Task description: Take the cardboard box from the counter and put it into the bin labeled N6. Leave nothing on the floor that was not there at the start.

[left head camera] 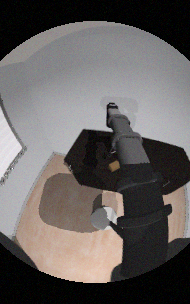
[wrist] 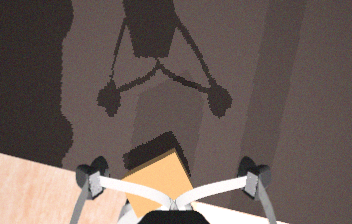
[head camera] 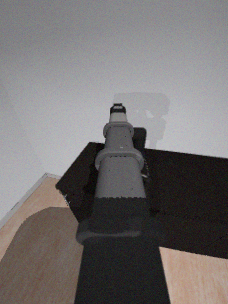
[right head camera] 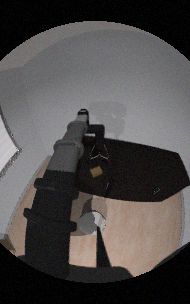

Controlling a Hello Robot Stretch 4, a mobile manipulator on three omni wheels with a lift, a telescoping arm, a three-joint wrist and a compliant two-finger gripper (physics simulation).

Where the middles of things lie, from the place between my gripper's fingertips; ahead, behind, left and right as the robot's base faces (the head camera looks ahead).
The cardboard box [wrist: 166, 173] lies 40 mm behind my hand, 20 mm to the left of it and 90 mm below it.
